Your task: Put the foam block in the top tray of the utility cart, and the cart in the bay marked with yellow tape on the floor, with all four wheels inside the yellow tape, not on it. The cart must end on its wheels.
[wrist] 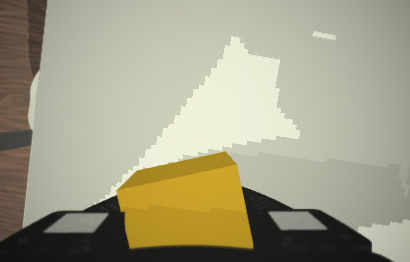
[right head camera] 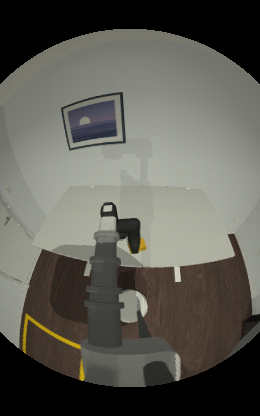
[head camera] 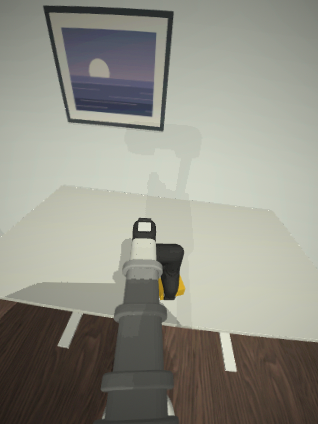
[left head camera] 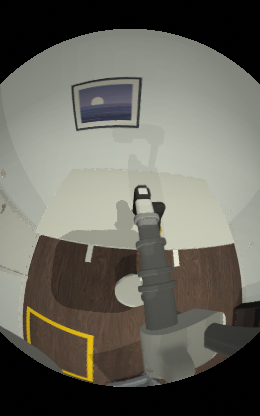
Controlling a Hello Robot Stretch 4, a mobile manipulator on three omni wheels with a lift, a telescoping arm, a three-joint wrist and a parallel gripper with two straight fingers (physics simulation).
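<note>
The yellow foam block [head camera: 181,288] [left head camera: 161,230] [right head camera: 143,245] [wrist: 185,200] is at the white table [head camera: 240,255] [left head camera: 75,200] [right head camera: 185,220] [wrist: 100,75], partly hidden by the gripper in the head views. My gripper [head camera: 169,294] [right head camera: 135,249] [wrist: 191,204] points down and is shut on the block, with a finger against each side in the wrist view. The block's underside is hidden. The yellow tape bay [left head camera: 90,357] [right head camera: 25,335] is on the floor at the lower left, partly cut off. I cannot make out the utility cart.
White table legs [head camera: 70,330] [head camera: 228,352] stand under the front edge. A round white thing [left head camera: 127,290] [right head camera: 131,306] is on the floor near the arm. A dark box-like object [left head camera: 247,316] is at the right. A framed picture [head camera: 110,75] hangs on the wall behind the table.
</note>
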